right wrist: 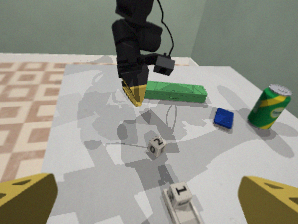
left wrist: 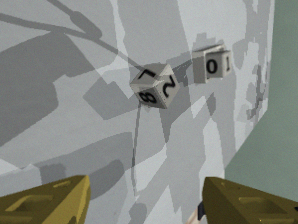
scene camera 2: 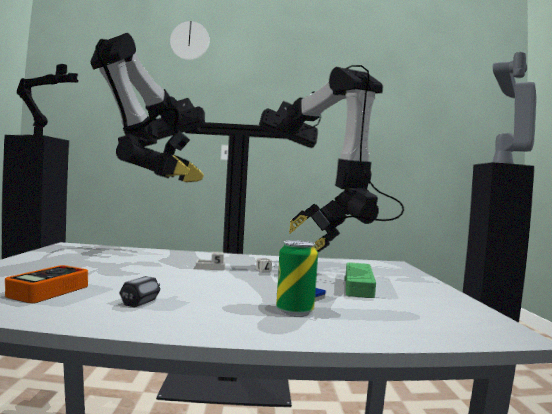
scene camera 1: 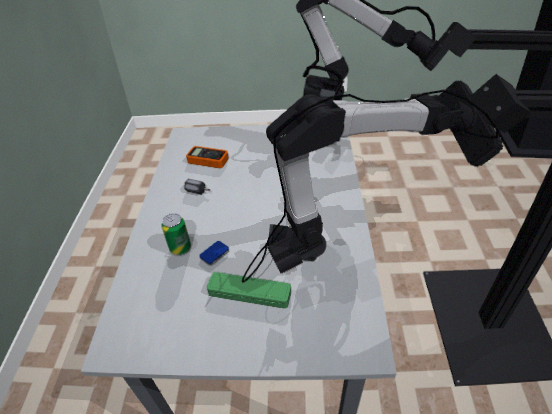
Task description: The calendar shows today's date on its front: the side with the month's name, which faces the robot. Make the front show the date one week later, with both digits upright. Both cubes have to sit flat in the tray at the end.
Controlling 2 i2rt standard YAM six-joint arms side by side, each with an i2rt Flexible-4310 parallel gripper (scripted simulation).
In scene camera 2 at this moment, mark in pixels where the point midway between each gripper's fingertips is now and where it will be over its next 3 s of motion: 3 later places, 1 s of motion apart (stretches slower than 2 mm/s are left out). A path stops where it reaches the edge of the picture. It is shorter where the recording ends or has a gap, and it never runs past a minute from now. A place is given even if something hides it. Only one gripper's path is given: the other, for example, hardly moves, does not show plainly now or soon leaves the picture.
My right gripper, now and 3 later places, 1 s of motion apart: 196, 174; 188, 188; 182, 189; 167, 186
